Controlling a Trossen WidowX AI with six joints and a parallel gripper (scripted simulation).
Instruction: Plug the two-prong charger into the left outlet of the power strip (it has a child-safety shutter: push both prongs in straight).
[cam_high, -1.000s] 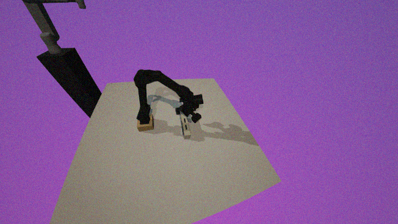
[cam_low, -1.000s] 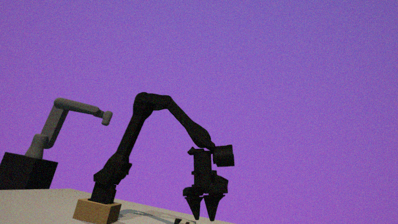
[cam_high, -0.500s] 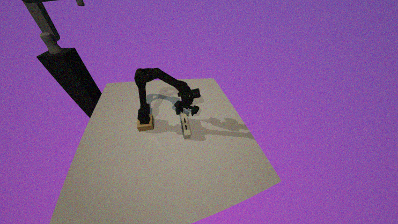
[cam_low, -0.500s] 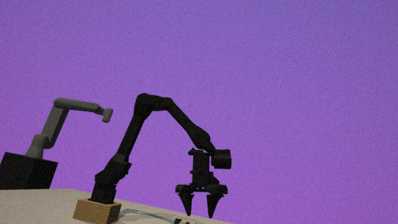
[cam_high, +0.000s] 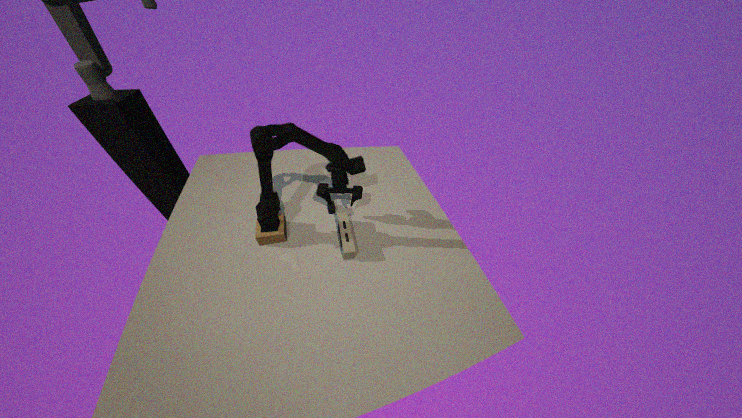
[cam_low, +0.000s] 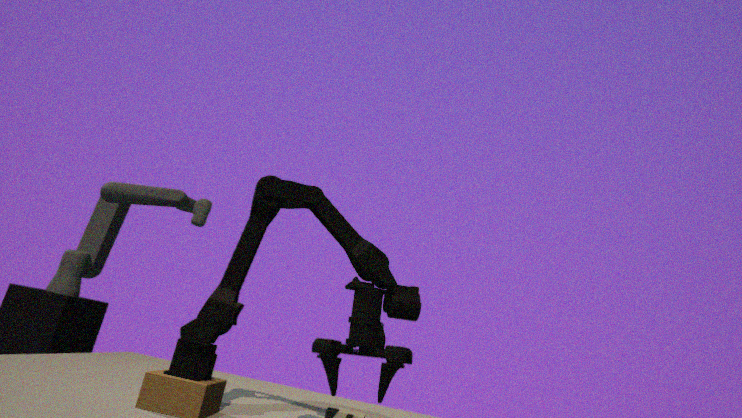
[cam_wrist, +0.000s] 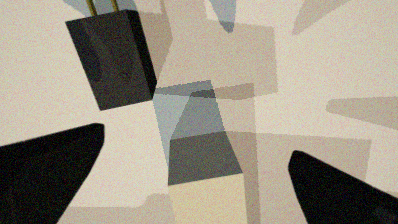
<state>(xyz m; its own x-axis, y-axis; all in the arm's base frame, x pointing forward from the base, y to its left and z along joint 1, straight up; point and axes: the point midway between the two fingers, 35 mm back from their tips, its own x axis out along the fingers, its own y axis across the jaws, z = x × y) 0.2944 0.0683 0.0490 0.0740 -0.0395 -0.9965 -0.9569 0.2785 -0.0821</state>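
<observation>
My gripper tip is now 40 mm past the black two-prong charger, 50 mm to the right of it and 50 mm above it.
</observation>
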